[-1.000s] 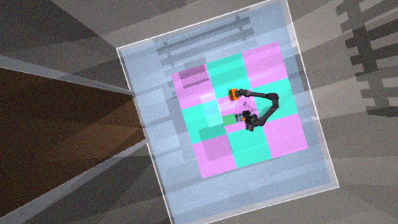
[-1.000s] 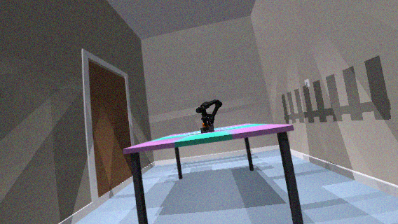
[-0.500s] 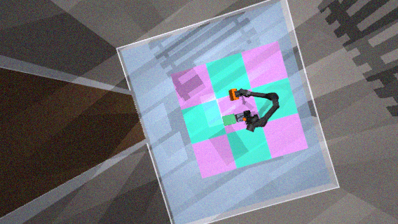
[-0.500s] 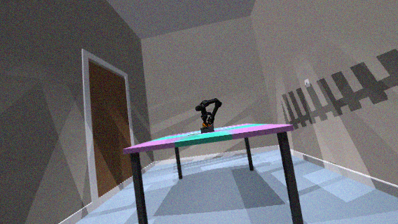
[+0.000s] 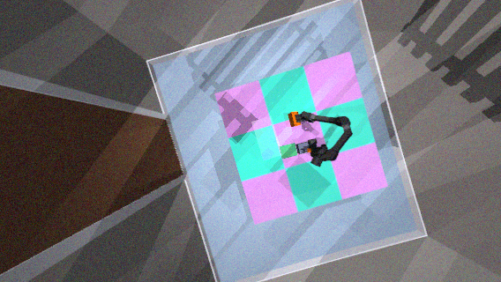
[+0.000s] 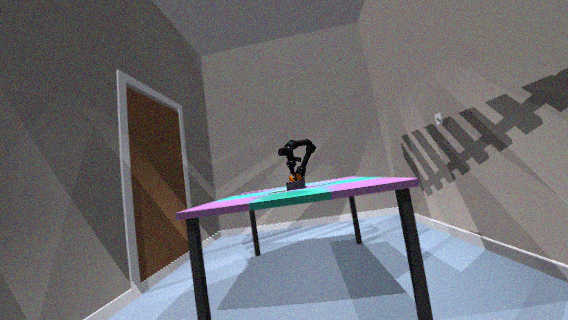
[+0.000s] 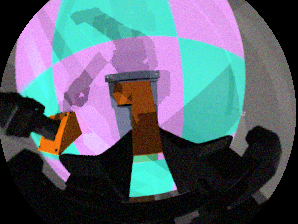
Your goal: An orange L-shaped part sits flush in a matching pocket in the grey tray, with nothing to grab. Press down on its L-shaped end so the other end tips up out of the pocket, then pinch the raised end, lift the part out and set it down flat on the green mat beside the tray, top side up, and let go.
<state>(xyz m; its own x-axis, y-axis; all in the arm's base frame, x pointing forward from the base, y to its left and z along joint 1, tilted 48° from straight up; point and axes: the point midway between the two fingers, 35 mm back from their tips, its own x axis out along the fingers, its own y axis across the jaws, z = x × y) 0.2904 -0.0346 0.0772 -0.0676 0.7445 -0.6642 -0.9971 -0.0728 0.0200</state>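
Now: the green mat 1 cm behind my gripper tip, 15 cm to the right of it and 14 cm below it. Round my gripper tip: orange L-shaped part (2 cm behind, 3 cm to the left, 3 cm below).
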